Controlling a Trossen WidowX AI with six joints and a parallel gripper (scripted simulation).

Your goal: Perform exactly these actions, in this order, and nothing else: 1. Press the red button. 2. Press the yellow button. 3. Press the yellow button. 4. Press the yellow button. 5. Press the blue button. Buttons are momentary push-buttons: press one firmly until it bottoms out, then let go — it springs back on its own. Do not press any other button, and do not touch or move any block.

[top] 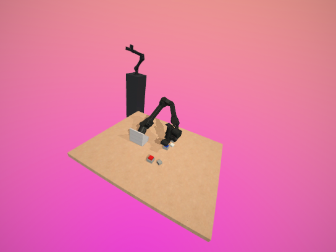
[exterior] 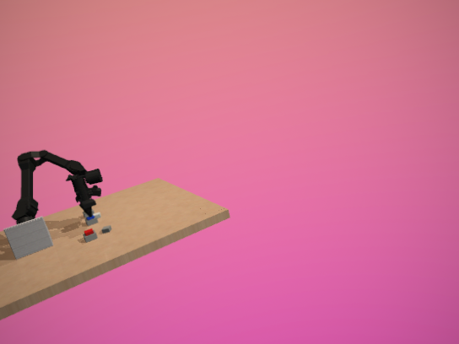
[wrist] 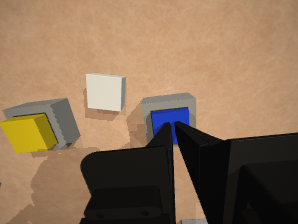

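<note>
My gripper tip is now 1 cm above the blue button. Also, from my gripper tip: yellow button: 1 cm ahead, 13 cm to the left; then white block: 3 cm ahead, 6 cm to the left, 2 cm below; then grey block: 3 cm ahead, 19 cm to the right, 2 cm below.
</note>
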